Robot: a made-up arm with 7 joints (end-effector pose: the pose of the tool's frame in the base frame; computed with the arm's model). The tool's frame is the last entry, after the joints.
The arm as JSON. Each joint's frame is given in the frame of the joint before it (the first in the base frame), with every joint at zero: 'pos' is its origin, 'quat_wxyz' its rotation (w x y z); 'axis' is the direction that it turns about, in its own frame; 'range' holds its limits. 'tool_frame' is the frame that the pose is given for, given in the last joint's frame.
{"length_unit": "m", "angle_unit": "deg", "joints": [
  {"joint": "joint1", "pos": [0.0, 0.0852, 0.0], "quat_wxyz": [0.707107, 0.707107, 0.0, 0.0], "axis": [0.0, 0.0, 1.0], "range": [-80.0, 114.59]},
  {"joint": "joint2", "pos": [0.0, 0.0, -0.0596], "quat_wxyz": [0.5, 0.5, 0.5, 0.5], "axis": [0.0, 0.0, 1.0], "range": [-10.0, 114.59]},
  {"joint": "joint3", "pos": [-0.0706, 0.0, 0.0], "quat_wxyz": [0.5, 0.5, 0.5, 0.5], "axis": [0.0, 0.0, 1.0], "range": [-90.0, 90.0]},
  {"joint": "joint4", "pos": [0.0, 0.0, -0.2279], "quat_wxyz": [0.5, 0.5, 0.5, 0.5], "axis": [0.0, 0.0, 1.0], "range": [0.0, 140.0]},
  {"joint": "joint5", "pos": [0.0, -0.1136, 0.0], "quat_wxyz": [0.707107, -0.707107, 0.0, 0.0], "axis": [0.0, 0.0, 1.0], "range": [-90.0, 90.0]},
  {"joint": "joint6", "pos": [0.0, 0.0, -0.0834], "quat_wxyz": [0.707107, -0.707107, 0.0, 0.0], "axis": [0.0, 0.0, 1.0], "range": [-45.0, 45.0]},
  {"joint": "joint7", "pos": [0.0, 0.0, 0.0], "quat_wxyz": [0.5, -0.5, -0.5, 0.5], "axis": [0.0, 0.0, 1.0], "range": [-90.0, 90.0]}
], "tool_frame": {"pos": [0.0, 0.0, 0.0], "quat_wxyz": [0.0, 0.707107, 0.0, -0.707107]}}
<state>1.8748 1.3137 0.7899 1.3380 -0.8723 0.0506 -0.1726</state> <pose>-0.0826 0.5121 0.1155 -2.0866 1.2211 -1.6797</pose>
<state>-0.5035 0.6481 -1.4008 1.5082 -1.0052 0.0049 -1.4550</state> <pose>-0.1469 0.1779 -0.3356 0.1664 -1.9574 -0.9648</pose>
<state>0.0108 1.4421 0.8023 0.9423 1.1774 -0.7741 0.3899</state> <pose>0.1101 0.5704 0.0616 0.9204 -2.7087 -0.0946</pose>
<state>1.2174 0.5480 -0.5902 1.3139 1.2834 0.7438 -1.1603</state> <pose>0.3857 0.2359 0.0264 0.3482 -1.2690 0.4771</pose>
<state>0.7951 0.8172 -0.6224 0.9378 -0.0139 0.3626 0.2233</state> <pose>0.3413 0.3841 -0.1540 0.7000 -0.9181 -0.6258</pose>
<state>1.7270 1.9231 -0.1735 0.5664 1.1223 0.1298 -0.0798</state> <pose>-0.1577 0.5873 0.0806 0.9307 -2.3011 1.6654</pose>
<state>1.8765 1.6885 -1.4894 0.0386 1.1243 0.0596 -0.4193</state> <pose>-0.0485 0.6376 -0.0147 1.5402 -0.8252 1.5348</pose>
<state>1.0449 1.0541 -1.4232 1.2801 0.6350 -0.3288 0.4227</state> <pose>0.3060 0.3612 -0.1455 -0.1156 -1.2673 -1.2541</pose>
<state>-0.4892 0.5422 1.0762 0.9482 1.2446 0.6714 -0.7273</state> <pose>-0.0652 0.4788 -0.2841 0.5314 -0.2206 1.7291</pose>
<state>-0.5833 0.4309 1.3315 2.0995 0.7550 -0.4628 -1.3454</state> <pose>-0.0280 0.3781 -0.1156 -1.3699 2.0130 -1.8499</pose>
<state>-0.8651 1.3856 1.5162 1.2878 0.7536 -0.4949 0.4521</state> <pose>0.0985 0.5270 0.0703 0.9112 -2.0898 -0.7090</pose>
